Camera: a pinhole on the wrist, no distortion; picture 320 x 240 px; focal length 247.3 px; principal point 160.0 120.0 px. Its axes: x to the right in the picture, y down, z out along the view. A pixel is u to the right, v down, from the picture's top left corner.
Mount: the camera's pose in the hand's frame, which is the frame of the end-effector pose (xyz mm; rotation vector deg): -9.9 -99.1 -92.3 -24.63 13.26 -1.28
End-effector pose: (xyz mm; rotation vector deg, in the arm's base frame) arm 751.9 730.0 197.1 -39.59 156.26 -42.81
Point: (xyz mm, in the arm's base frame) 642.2 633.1 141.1
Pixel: 301.4 149.5
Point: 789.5 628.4 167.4
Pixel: 146.5 45.0
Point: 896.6 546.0 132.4
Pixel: outside the picture
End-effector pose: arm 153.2 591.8 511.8 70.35 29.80 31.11
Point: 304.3 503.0 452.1
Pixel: 180.4 14.5
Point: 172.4 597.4 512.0
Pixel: 157.4 205.9
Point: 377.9 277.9 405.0
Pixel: outside the picture
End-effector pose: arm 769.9 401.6 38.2 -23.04 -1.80 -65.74
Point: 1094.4 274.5 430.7
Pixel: 251.6 120.6
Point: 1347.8 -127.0 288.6
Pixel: outside the picture
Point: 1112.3 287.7 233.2
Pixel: 270.3 199.8
